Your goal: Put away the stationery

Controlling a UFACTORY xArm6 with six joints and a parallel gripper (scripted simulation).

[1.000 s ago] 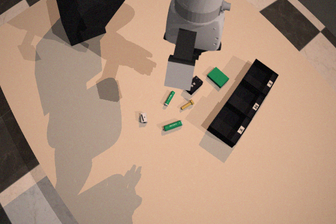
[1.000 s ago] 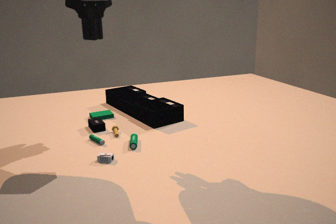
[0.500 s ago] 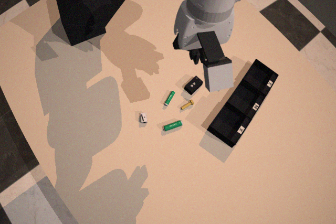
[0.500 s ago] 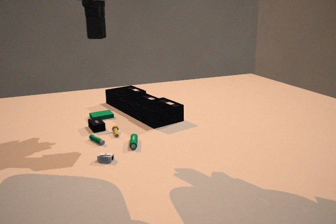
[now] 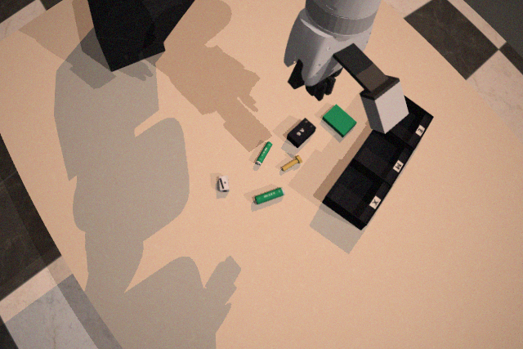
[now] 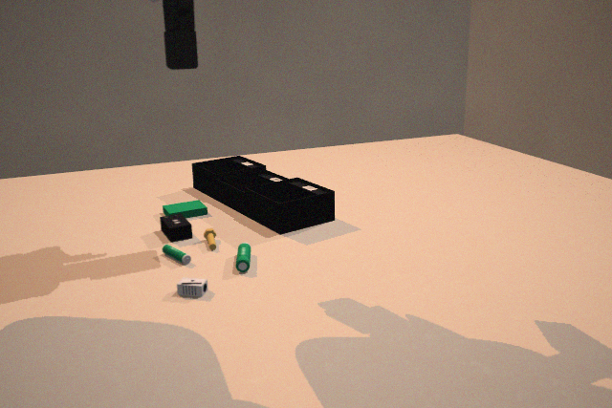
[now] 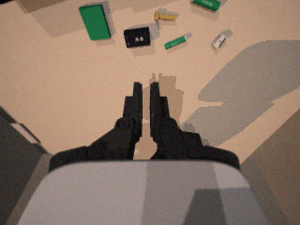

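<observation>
Right now the black bin row is 11 cm ahead of my hand, 9 cm to the left of it and 20 cm below it. Also, from my hand: thin green battery: 3 cm behind, 6 cm to the right, 22 cm below; then yellow bolt: 1 cm ahead, 3 cm to the right, 21 cm below; then black 9 V battery: 2 cm behind, 3 cm to the left, 21 cm below.
</observation>
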